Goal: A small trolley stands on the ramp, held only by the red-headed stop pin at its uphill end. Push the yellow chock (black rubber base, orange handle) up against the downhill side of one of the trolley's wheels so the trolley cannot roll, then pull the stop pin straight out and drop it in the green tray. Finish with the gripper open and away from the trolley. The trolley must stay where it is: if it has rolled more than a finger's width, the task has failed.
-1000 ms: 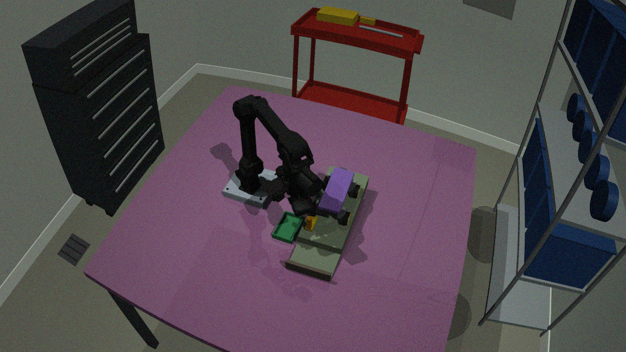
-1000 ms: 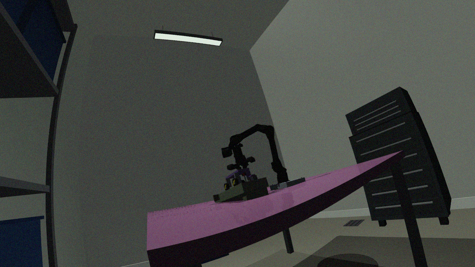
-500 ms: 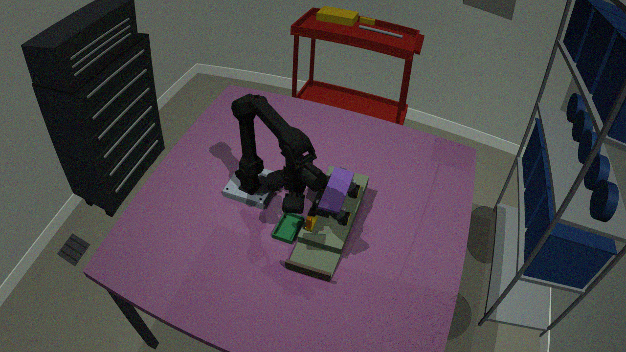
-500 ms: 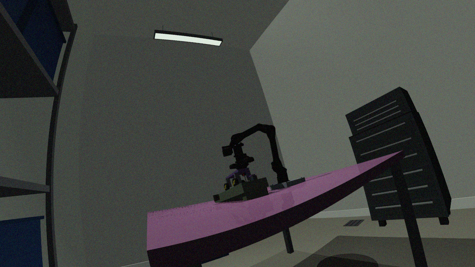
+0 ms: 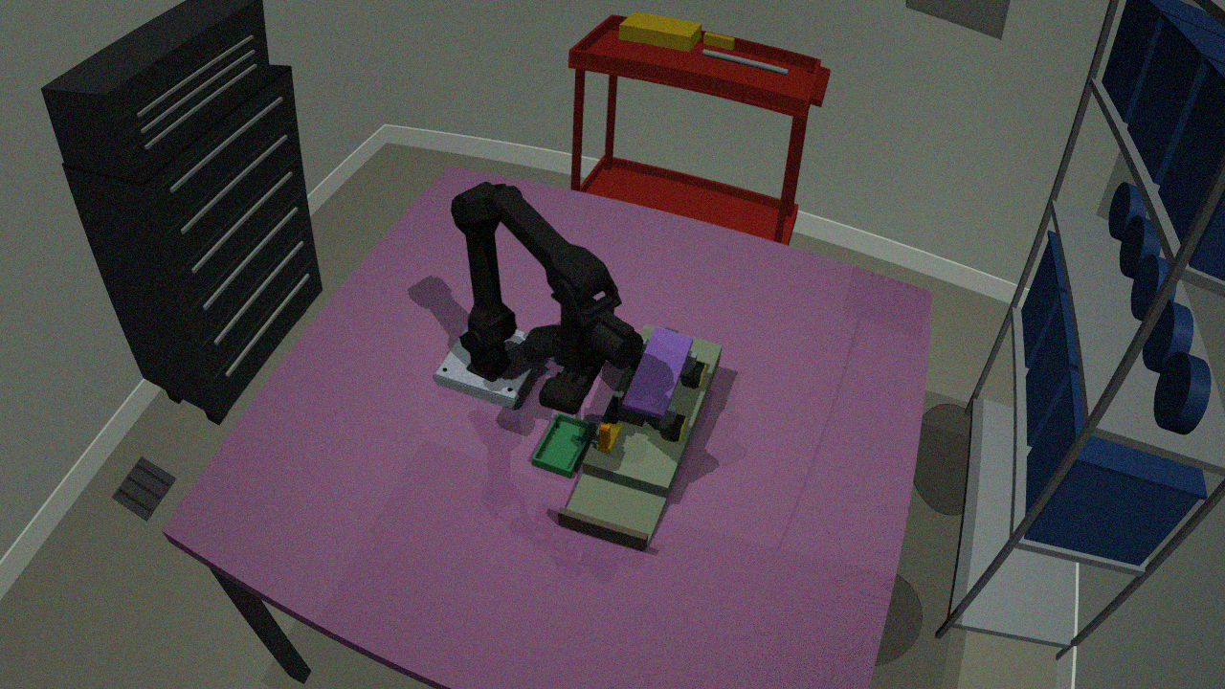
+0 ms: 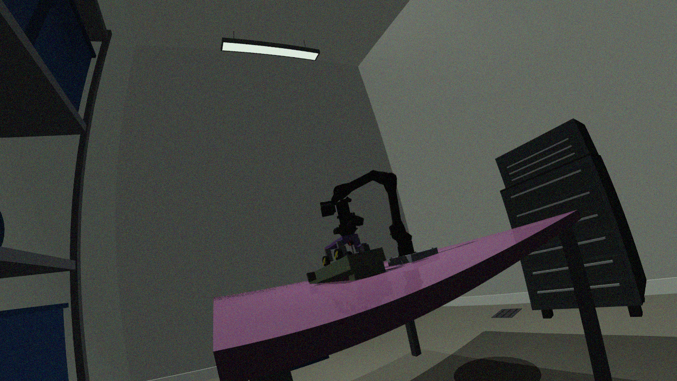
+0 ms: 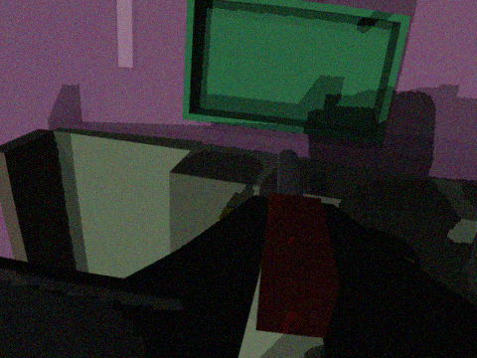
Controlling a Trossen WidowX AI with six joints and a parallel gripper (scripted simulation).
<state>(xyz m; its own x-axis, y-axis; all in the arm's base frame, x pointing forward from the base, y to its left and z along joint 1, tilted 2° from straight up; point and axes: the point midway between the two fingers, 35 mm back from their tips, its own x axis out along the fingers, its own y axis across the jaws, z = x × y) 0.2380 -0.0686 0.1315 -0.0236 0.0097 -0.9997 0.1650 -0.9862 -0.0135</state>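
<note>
My gripper tip is now 2 cm past the green tray and 14 cm above it. The rest, counted from my gripper tip: trolley (8 cm ahead, 12 cm to the left, 3 cm below); red-headed stop pin (right at my gripper tip); yellow chock (5 cm ahead, 1 cm to the left, 6 cm below).
</note>
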